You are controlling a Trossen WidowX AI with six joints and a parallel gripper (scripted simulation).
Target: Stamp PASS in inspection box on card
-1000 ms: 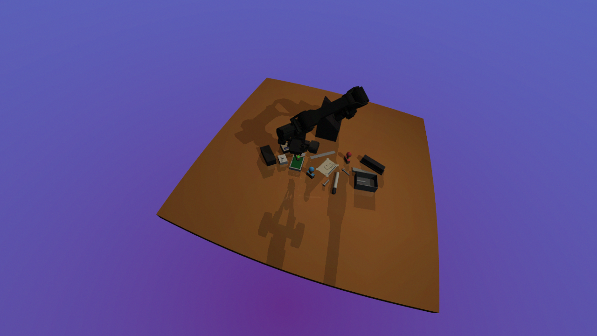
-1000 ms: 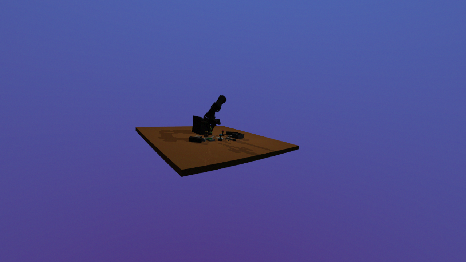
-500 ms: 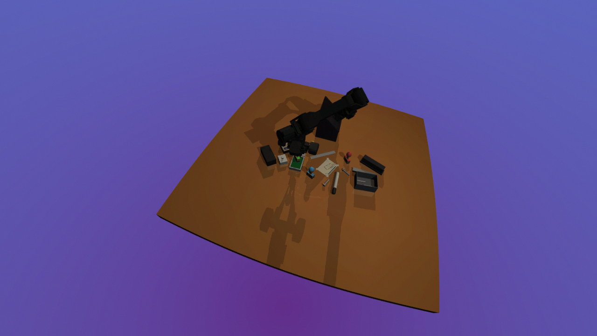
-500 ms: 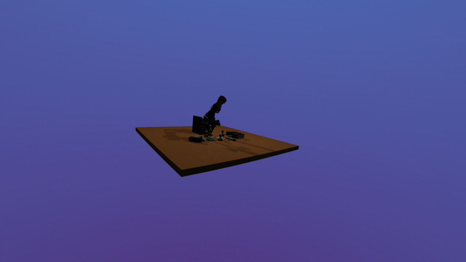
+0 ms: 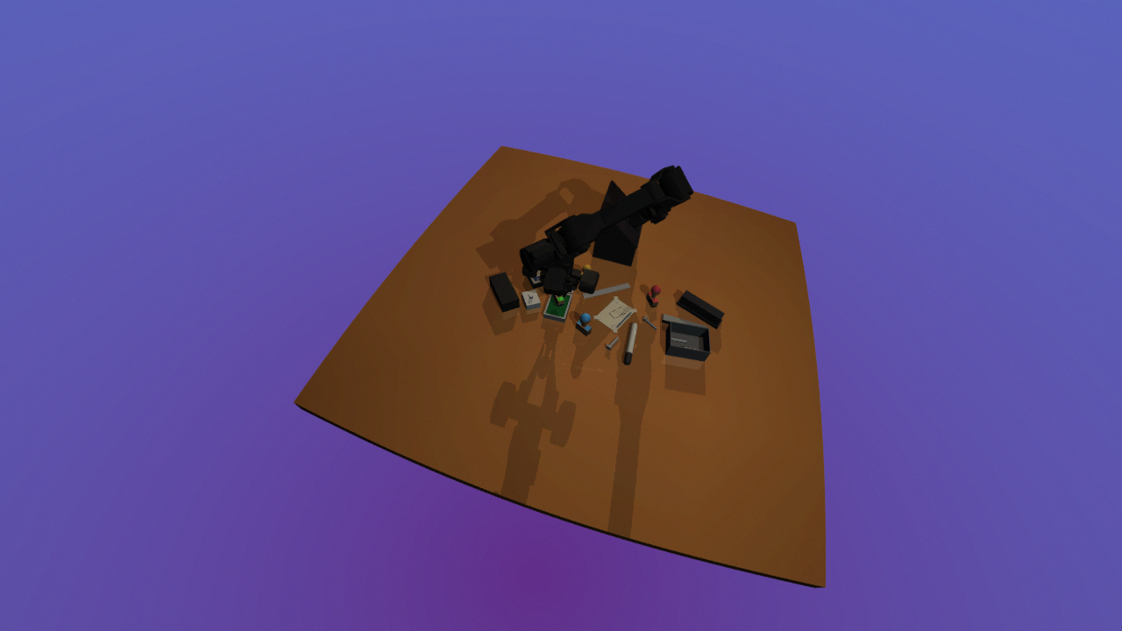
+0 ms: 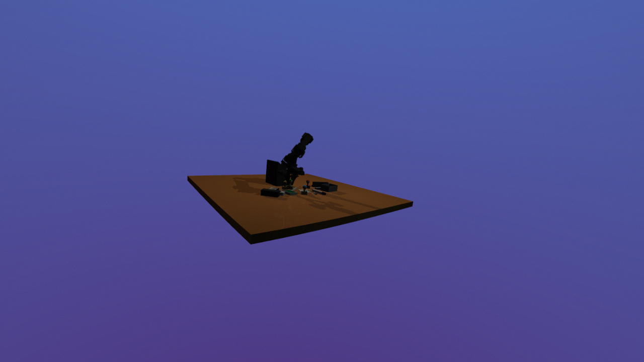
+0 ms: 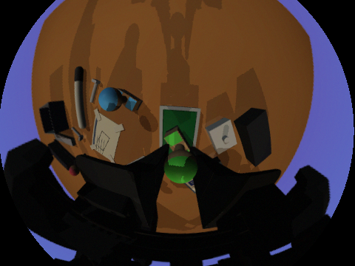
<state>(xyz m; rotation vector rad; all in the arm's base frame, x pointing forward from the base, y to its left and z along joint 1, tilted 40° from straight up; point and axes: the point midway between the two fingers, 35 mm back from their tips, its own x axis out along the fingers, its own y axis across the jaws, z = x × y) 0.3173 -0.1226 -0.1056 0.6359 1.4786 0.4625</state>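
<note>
Right now my gripper tip is 5 cm above the green ink pad. The rest, counted from my gripper tip: blue-knobbed stamp 8 cm to the left, 6 cm ahead, 4 cm below; grey block 8 cm to the right, 4 cm below; green-knobbed PASS stamp right at my gripper tip.
</note>
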